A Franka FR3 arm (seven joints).
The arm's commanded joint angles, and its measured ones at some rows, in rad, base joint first. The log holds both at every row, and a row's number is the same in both.
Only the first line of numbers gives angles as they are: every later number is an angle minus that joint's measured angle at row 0.
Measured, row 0:
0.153 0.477 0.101 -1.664 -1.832 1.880 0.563
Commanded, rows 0 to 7:
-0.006 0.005 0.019 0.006 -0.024 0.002 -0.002
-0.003 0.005 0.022 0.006 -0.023 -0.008 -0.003
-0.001 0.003 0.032 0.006 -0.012 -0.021 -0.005
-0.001 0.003 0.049 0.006 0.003 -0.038 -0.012
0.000 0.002 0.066 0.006 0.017 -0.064 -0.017
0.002 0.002 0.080 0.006 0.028 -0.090 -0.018
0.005 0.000 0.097 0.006 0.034 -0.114 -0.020
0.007 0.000 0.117 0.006 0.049 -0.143 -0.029
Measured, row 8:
-0.001 0.002 0.057 -0.003 0.022 -0.078 0.000
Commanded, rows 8 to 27:
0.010 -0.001 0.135 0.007 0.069 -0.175 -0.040
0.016 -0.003 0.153 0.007 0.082 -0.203 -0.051
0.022 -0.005 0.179 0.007 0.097 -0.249 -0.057
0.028 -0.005 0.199 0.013 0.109 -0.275 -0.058
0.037 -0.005 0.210 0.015 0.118 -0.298 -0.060
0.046 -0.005 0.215 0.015 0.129 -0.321 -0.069
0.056 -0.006 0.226 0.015 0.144 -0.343 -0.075
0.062 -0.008 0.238 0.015 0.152 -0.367 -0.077
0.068 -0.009 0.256 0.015 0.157 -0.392 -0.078
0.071 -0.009 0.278 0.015 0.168 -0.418 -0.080
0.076 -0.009 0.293 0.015 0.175 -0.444 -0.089
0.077 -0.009 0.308 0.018 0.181 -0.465 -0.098
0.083 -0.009 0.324 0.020 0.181 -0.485 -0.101
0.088 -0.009 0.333 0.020 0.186 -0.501 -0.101
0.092 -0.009 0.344 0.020 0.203 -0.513 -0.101
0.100 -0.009 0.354 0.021 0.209 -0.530 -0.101
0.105 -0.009 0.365 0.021 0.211 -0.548 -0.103
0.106 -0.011 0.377 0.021 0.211 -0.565 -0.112
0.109 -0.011 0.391 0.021 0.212 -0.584 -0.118
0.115 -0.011 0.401 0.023 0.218 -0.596 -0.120
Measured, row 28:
0.098 0.006 0.369 -0.005 0.221 -0.518 -0.037
